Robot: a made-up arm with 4 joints. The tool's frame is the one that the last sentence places.
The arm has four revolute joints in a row. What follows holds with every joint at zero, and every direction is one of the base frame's. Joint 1 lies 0.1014 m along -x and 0.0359 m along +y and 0.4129 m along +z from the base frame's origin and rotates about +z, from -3.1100 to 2.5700 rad. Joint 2 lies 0.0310 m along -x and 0.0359 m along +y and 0.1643 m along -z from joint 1 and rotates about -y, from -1.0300 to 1.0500 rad. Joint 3 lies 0.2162 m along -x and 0.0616 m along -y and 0.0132 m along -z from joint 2 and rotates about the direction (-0.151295, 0.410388, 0.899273), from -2.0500 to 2.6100 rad. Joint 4 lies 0.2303 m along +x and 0.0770 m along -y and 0.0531 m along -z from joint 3 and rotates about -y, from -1.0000 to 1.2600 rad. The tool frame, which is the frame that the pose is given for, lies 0.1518 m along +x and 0.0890 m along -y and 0.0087 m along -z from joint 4; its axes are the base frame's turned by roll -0.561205, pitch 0.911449 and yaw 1.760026 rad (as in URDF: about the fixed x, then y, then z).
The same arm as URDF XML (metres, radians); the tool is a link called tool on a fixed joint. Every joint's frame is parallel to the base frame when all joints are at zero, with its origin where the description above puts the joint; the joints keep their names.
<robot name="arm">
  <link name="base"/>
  <link name="link1"/>
  <link name="link2"/>
  <link name="link3"/>
  <link name="link4"/>
  <link name="tool"/>
  <joint name="joint 1" type="revolute">
    <parent link="base"/>
    <child link="link1"/>
    <origin xyz="-0.1014 0.0359 0.4129" rpy="0 0 0"/>
    <axis xyz="0 0 1"/>
    <limit lower="-3.11" upper="2.57"/>
  </joint>
  <joint name="joint 2" type="revolute">
    <parent link="link1"/>
    <child link="link2"/>
    <origin xyz="-0.031 0.0359 -0.1643" rpy="0 0 0"/>
    <axis xyz="0 -1 0"/>
    <limit lower="-1.03" upper="1.05"/>
  </joint>
  <joint name="joint 3" type="revolute">
    <parent link="link2"/>
    <child link="link3"/>
    <origin xyz="-0.2162 -0.0616 -0.0132" rpy="0 0 0"/>
    <axis xyz="-0.151295 0.410388 0.899273"/>
    <limit lower="-2.05" upper="2.61"/>
  </joint>
  <joint name="joint 4" type="revolute">
    <parent link="link3"/>
    <child link="link4"/>
    <origin xyz="0.2303 -0.077 -0.0531" rpy="0 0 0"/>
    <axis xyz="0 -1 0"/>
    <limit lower="-1" upper="1.26"/>
  </joint>
  <joint name="tool_fixed" type="fixed">
    <parent link="link4"/>
    <child link="tool"/>
    <origin xyz="0.1518 -0.089 -0.0087" rpy="-0.5612 0.9114 1.76"/>
  </joint>
</robot>

